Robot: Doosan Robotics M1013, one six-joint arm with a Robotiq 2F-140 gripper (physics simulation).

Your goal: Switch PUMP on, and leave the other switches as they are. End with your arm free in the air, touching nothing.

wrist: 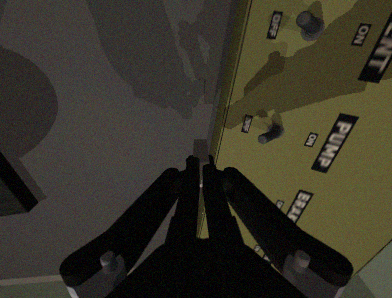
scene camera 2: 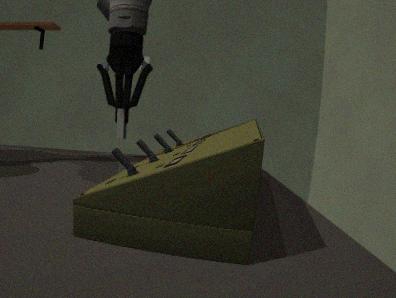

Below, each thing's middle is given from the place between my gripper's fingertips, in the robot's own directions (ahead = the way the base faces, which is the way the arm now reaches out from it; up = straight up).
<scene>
I see the yellow sloped switch console (wrist: pixel 319 90) 170 mm ahead of my hand, 50 mm to the right of it and 30 mm below it.
</scene>
